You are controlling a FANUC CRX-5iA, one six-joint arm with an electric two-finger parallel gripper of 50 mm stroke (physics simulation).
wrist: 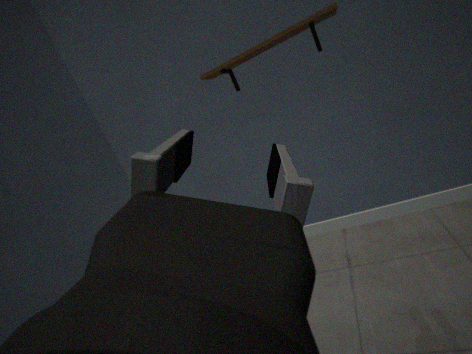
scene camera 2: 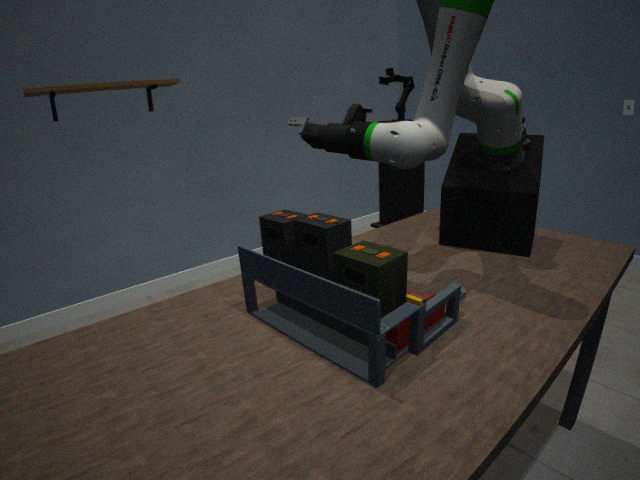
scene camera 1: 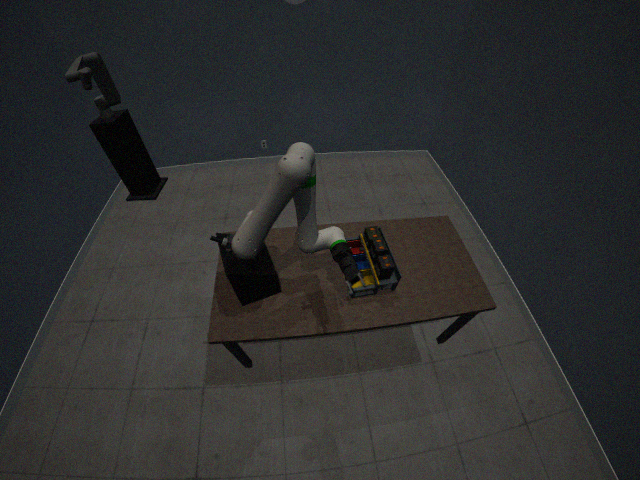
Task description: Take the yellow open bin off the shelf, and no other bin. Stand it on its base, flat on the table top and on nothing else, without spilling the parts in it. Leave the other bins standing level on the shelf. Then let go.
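Seen in the pictures: gripper, fingertip midpoint: (wrist: 230,153) (scene camera 2: 295,126) (scene camera 1: 359,290); arm's base, origin of the base link: (scene camera 2: 500,158).
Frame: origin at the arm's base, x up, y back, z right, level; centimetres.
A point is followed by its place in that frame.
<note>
The yellow open bin (scene camera 1: 368,280) {x -26.1, y -69.4, z 2.9 cm} sits in the front row of the grey shelf (scene camera 1: 363,292) {x -25.3, y -65.3, z 11.3 cm} (scene camera 2: 310,290) {x -13.9, y -81.0, z -13.0 cm}, at the end nearest the table's front edge in scene camera 1. The arm partly covers it, and its parts cannot be made out. A blue bin (scene camera 1: 362,265) {x -26.1, y -67.0, z -8.1 cm} and a red bin (scene camera 1: 355,249) {x -26.1, y -63.8, z -20.7 cm} (scene camera 2: 434,317) {x -24.7, y -57.5, z -21.5 cm} are in the same row. My gripper (scene camera 2: 298,124) {x 12.2, y -55.9, z 30.2 cm} (wrist: 230,153) {x 12.2, y -55.9, z 30.2 cm} is open and empty, pointing sideways well above the shelf. In scene camera 1 its fingers are hard to make out over the yellow bin. No bin shows in the wrist view.
Three dark boxes with orange latches stand behind the open bins, one of them an olive box (scene camera 2: 372,273) {x -8.8, y -75.8, z -23.2 cm}. A yellow rail (scene camera 1: 369,258) {x -15.9, y -69.5, z -6.1 cm} runs between the rows. The shelf stands on the brown table (scene camera 1: 423,289) {x -27.0, y -102.8, z 9.7 cm} (scene camera 2: 155,387) {x -27.0, y -109.1, z -5.0 cm}. The black robot pedestal (scene camera 1: 250,276) {x -1.3, y -5.3, z 14.8 cm} (scene camera 2: 488,206) {x -12.8, y -11.9, z -4.1 cm} is at its other end.
</note>
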